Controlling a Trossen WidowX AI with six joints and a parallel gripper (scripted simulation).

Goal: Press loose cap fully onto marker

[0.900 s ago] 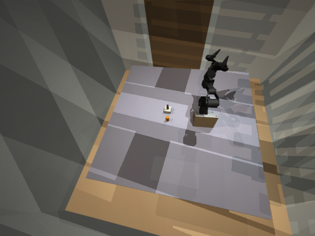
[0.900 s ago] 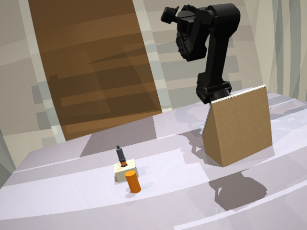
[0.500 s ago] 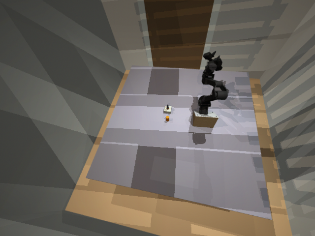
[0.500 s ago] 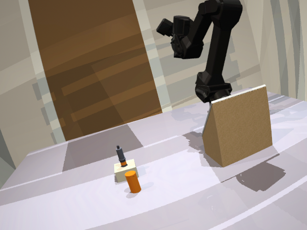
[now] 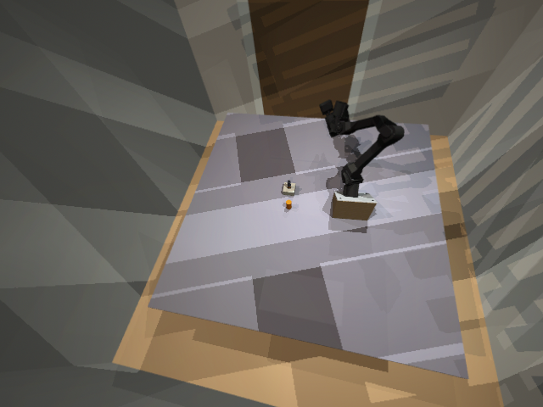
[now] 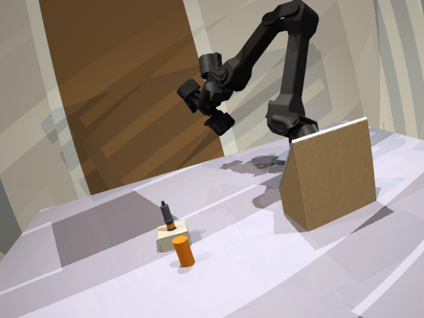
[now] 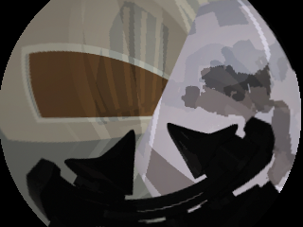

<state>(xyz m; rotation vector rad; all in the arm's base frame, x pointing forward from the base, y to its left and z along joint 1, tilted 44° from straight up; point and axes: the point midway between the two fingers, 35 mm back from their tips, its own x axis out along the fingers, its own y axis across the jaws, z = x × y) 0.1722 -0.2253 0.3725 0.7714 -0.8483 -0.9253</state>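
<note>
My gripper tip is 10 cm short of the orange cap, 52 cm to the right of it and 16 cm above it. From my gripper tip the other things lie so: pale holder block (12 cm ahead, 42 cm to the left, 17 cm below).
</note>
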